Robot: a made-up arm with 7 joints. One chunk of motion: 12 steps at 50 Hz.
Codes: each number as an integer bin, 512 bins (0 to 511) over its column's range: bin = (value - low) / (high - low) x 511, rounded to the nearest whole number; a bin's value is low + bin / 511 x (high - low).
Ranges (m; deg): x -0.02..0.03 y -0.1..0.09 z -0.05..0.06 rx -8..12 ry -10..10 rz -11..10
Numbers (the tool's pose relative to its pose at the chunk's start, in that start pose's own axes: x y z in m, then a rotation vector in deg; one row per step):
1: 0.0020 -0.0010 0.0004 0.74 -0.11 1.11
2: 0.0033 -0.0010 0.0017 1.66 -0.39 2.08
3: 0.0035 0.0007 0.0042 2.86 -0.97 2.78
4: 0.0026 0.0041 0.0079 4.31 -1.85 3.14
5: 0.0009 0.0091 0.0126 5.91 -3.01 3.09
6: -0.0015 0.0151 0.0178 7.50 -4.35 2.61
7: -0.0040 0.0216 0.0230 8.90 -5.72 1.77
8: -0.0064 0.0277 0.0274 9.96 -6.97 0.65
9: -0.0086 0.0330 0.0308 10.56 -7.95 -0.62
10: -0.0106 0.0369 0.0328 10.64 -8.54 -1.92
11: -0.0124 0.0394 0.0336 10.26 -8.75 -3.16
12: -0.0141 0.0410 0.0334 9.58 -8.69 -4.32
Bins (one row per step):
1: 225 266 234 223 253 295
2: 238 266 240 247 246 318
3: 240 271 252 277 231 335
4: 231 280 269 315 208 344
5: 214 293 291 355 179 343
6: 189 310 315 396 144 331
7: 164 327 339 432 109 311
8: 139 343 360 459 77 283
9: 117 358 375 474 52 253
10: 96 368 385 476 37 221
11: 78 375 388 467 32 191
12: 60 379 387 449 33 163

